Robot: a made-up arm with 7 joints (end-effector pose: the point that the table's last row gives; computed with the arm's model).
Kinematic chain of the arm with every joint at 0, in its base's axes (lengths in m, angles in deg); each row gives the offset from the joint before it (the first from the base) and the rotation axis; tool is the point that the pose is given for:
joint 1: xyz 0 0 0.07 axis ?
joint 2: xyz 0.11 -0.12 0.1 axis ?
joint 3: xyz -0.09 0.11 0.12 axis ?
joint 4: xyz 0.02 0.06 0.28 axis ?
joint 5: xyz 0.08 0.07 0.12 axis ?
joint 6: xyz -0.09 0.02 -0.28 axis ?
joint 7: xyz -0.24 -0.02 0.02 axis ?
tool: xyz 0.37 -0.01 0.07
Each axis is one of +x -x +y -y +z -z.
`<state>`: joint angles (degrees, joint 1 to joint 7).
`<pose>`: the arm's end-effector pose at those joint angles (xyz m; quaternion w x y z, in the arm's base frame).
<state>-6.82 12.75 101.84 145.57 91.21 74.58 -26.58</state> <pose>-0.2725 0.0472 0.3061 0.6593 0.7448 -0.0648 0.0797</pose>
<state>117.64 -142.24 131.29 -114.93 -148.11 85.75 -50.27</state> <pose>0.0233 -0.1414 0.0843 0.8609 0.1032 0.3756 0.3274</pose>
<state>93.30 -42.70 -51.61 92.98 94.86 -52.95 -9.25</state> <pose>0.2320 0.2980 -0.0733 0.3303 0.1732 0.2187 0.9017</pose>
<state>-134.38 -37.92 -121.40 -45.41 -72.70 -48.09 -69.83</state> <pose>0.2442 0.0731 -0.1691 0.8496 0.2358 0.2471 -0.4020</pose>
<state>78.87 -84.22 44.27 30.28 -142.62 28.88 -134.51</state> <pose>0.9533 0.1368 0.4954 0.8291 0.4773 0.1849 0.2248</pose>
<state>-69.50 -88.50 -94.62 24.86 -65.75 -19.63 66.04</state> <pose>-0.4564 -0.0677 0.1044 0.5062 -0.3064 -0.4657 -0.6580</pose>
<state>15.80 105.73 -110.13 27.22 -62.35 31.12 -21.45</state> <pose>0.3580 -0.3657 -0.1023 0.3017 0.0405 0.6023 -0.7380</pose>
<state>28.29 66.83 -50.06 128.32 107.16 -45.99 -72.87</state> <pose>0.2358 -0.2014 0.1297 0.3837 -0.2886 0.7268 0.4912</pose>
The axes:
joint 1: +y
joint 2: -z
joint 3: -y
joint 4: -y
joint 5: +z
joint 6: -y
joint 7: -z

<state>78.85 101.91 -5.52 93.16 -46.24 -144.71 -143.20</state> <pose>1.0456 -0.0509 0.0307 0.8756 0.4234 0.0293 0.2305</pose>
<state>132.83 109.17 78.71 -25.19 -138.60 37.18 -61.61</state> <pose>0.2629 -0.1559 -0.4857 0.0815 -0.9644 -0.1949 -0.1592</pose>
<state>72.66 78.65 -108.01 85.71 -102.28 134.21 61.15</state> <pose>0.0928 0.0947 -0.4125 0.2130 -0.8984 -0.3372 0.1836</pose>
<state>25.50 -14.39 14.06 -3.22 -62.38 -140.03 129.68</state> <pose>0.2464 -0.3439 0.5897 0.0736 0.6499 -0.7166 0.2423</pose>
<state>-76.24 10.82 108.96 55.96 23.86 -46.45 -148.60</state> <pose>0.2512 0.1513 0.0898 0.2110 -0.9545 -0.1075 -0.1811</pose>
